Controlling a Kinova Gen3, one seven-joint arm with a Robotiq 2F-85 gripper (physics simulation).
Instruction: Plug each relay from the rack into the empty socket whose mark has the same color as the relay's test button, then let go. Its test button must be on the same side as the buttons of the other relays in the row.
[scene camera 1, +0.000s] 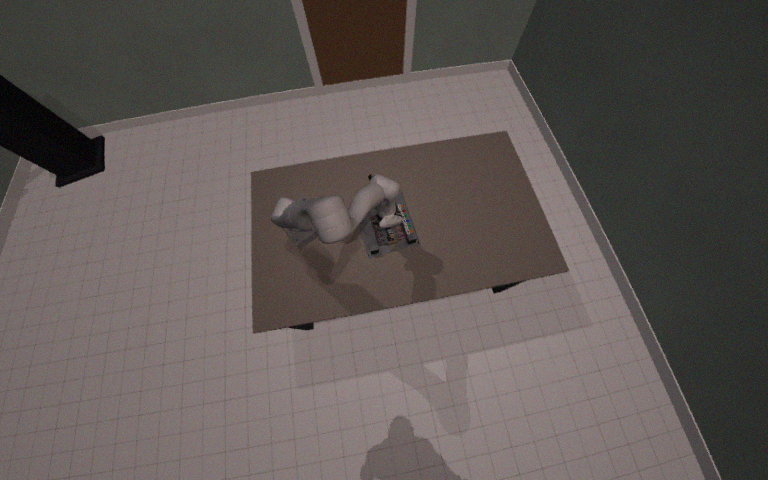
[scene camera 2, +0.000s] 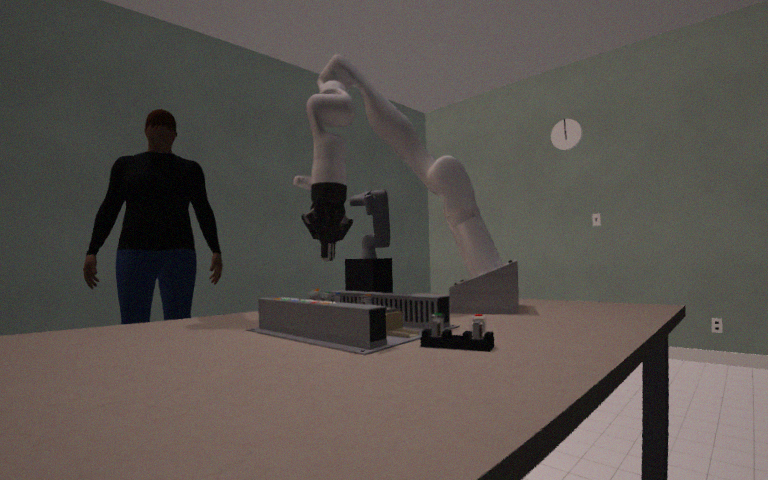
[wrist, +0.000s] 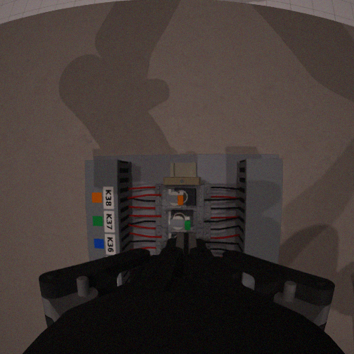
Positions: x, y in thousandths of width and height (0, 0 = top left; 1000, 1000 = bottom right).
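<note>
I can see my gripper (scene camera 2: 426, 545), and the wrist view shows me that same gripper (wrist: 524, 691) as well. There is also a black rack (scene camera 2: 601, 714).
</note>
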